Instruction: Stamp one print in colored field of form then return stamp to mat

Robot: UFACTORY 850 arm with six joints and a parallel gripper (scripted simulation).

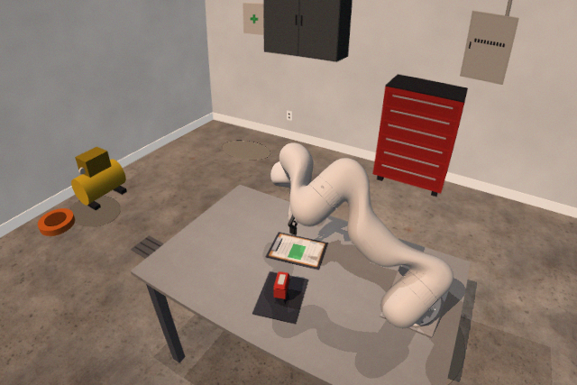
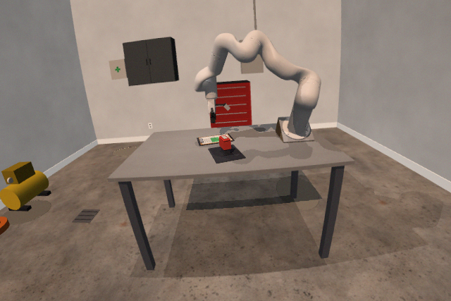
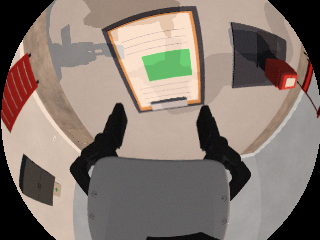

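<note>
My gripper is now 110 mm past the red stamp, 250 mm to the right of it and 90 mm above it. Also, from my hand: dark mat 110 mm behind, 250 mm to the left, 140 mm below; then form 10 mm ahead, 140 mm below.
</note>
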